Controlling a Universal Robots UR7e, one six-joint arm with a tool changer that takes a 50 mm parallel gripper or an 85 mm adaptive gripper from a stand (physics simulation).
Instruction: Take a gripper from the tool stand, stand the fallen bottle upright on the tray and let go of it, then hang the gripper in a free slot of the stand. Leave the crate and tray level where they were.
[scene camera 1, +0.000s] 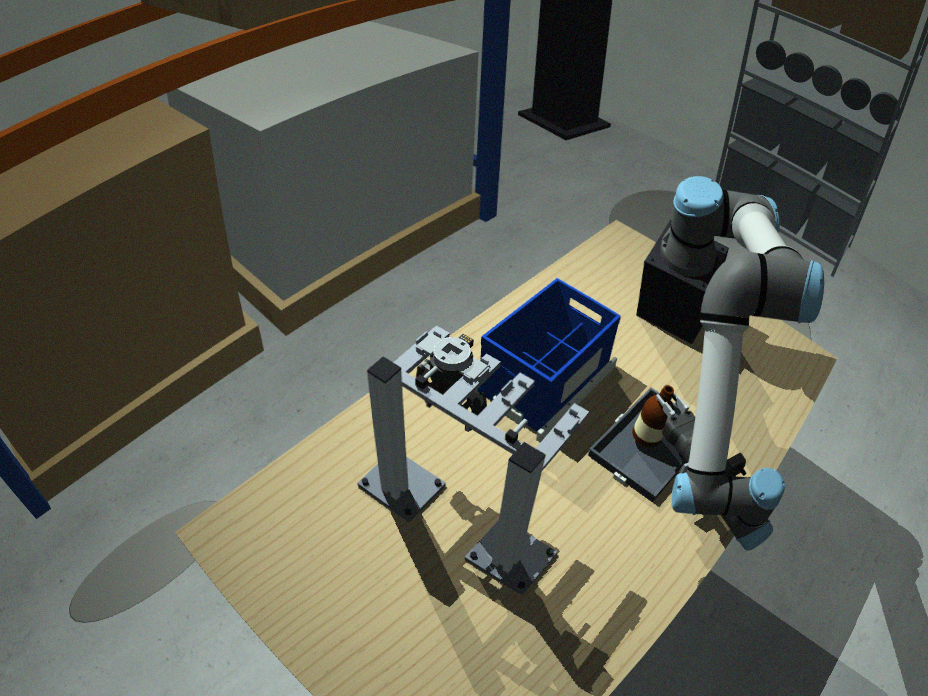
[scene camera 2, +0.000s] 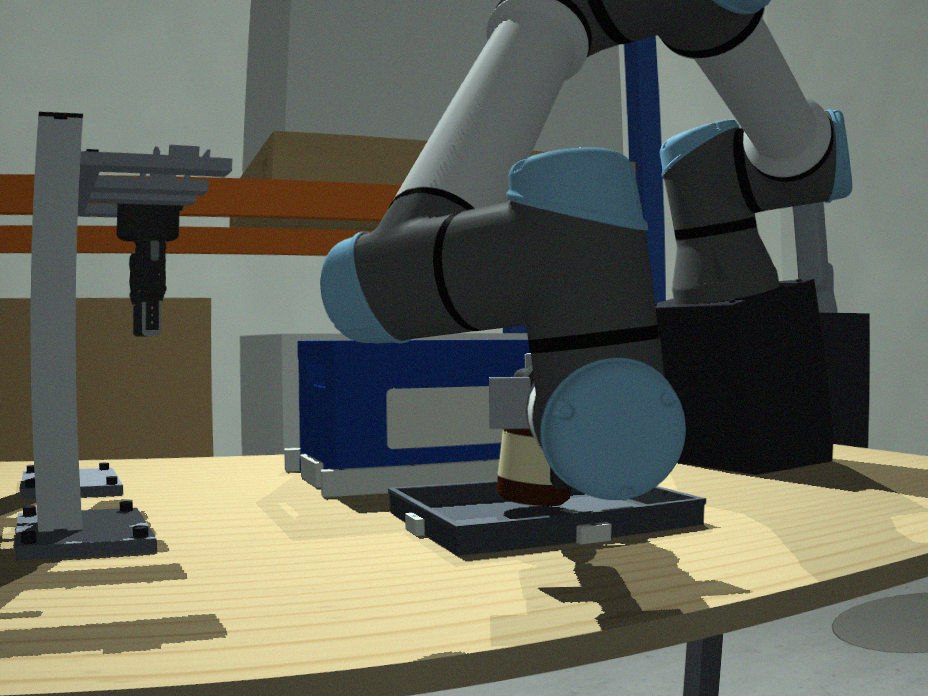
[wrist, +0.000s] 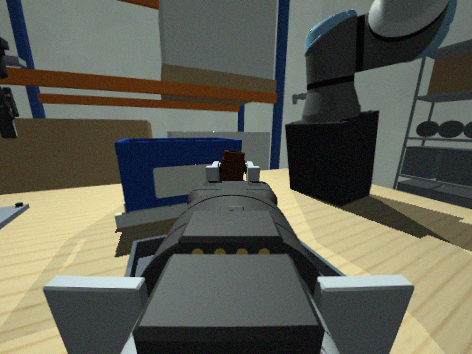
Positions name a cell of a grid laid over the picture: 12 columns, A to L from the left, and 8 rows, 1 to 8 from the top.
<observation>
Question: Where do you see a gripper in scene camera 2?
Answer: B3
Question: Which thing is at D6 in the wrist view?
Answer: A dark tray.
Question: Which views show the dark tray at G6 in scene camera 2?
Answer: Scene camera 1, scene camera 2 and the wrist view: all of them.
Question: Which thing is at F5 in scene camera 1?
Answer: A gripper.
</observation>
